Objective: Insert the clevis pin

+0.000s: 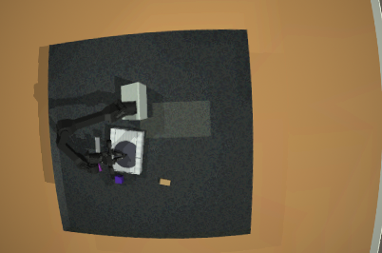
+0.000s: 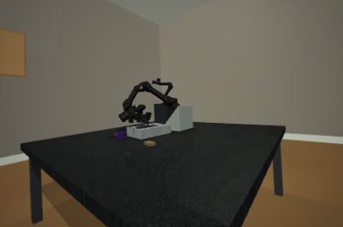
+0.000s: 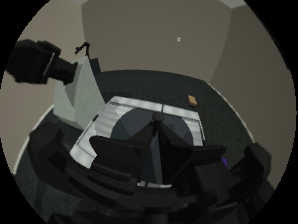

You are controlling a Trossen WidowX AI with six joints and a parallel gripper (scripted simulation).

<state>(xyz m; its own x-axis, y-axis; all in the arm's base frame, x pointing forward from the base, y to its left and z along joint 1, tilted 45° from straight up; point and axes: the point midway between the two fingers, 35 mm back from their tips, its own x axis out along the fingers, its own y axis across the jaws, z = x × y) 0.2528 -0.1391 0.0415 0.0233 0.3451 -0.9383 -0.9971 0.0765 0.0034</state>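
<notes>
Right now the rimmed steel tray is 20 mm behind my gripper tip, 10 mm to the right of it and 40 mm below it. Round my gripper tip: steel clevis pin: right at my gripper tip; then purple cube: 160 mm ahead, 80 mm to the right, 70 mm below; then grey aluminium disc: 30 mm below.
</notes>
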